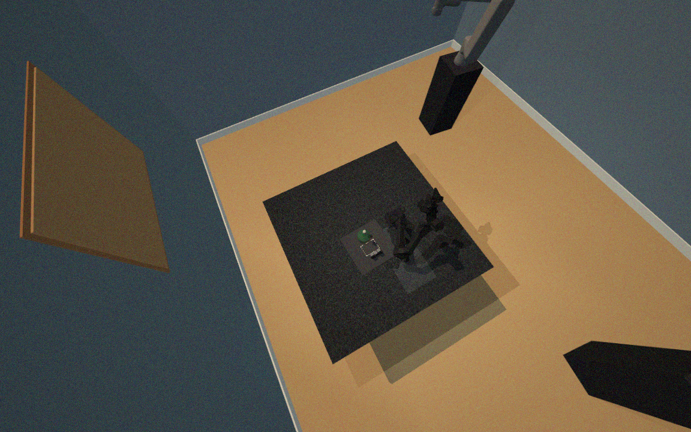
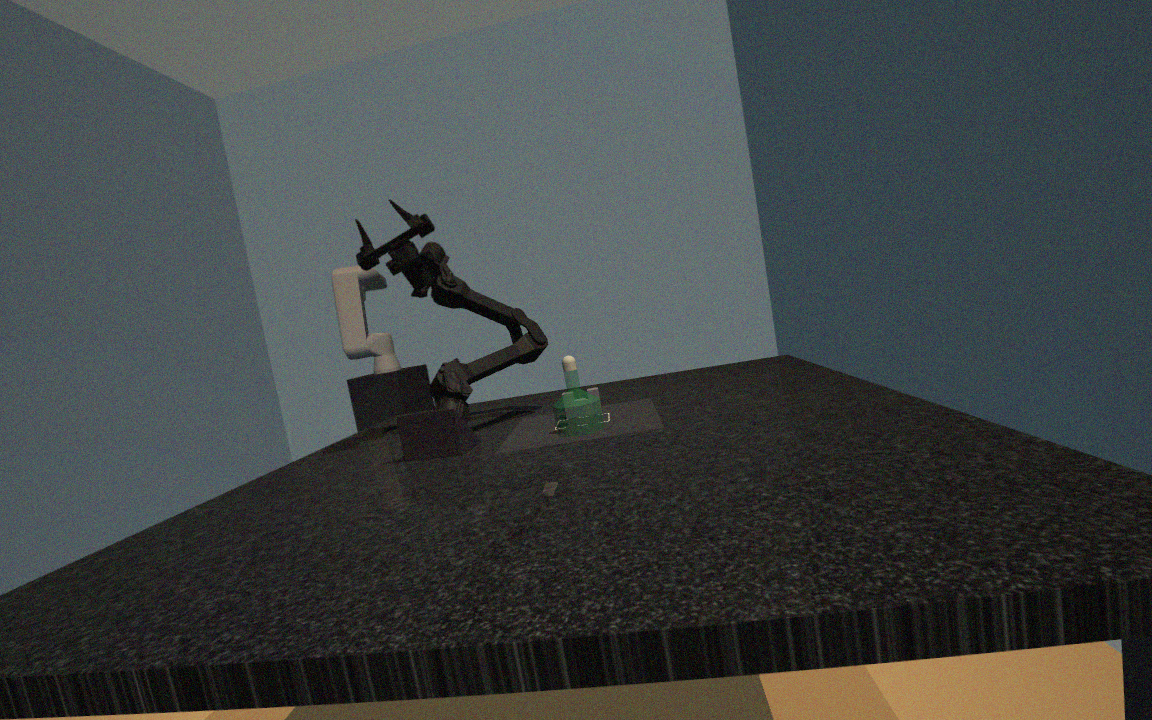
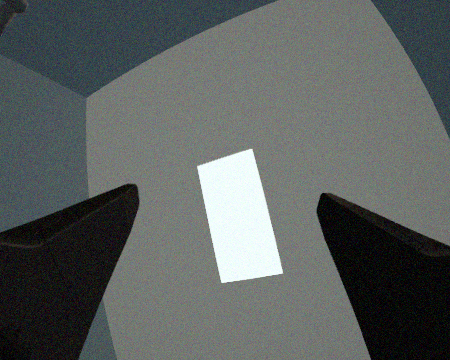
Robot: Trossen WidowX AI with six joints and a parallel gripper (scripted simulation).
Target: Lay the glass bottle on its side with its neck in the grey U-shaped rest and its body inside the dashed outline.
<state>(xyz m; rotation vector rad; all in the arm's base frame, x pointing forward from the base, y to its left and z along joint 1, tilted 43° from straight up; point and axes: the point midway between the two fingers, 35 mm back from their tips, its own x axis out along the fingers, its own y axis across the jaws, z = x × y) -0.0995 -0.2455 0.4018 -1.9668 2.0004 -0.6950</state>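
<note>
My gripper tip is 38 cm short of the green glass bottle, 3 cm to the left of it and 44 cm above it. Round my gripper tip: grey mat (37 cm ahead, 5 cm to the left, 53 cm below).
</note>
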